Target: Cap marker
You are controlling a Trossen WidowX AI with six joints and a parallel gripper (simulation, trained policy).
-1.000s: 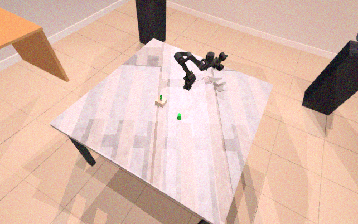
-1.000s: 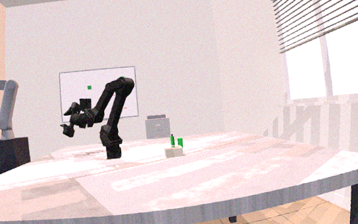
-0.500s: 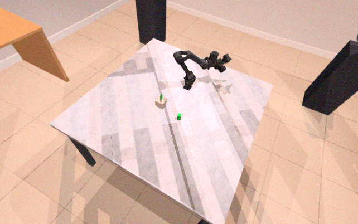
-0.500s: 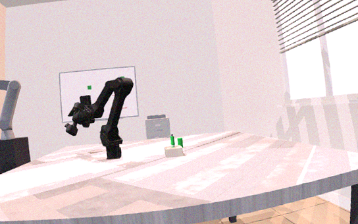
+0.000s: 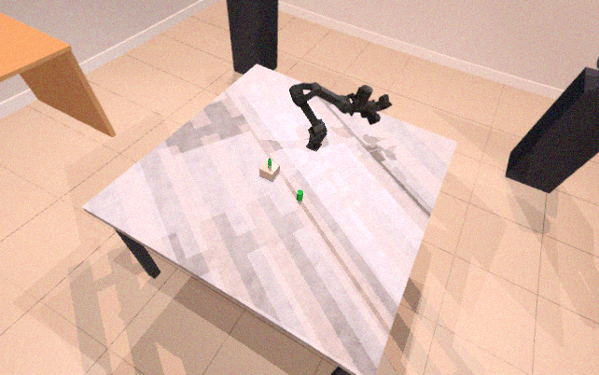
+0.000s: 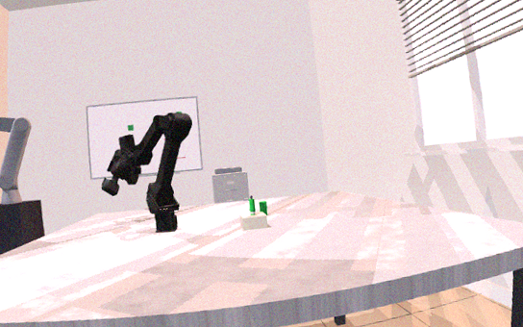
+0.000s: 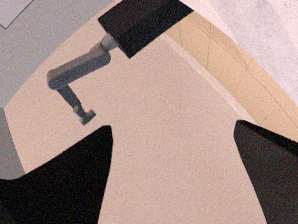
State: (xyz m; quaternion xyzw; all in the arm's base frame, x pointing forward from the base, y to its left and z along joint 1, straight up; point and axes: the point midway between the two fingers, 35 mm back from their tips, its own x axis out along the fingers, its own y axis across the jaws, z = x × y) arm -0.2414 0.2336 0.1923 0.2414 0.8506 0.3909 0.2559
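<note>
Now: gripper tip 60 cm short of the green cap, 15 cm to the left of it and 16 cm above it. The rest, counted from my gripper tip: holder block 54 cm ahead, 35 cm to the right, 16 cm below.
</note>
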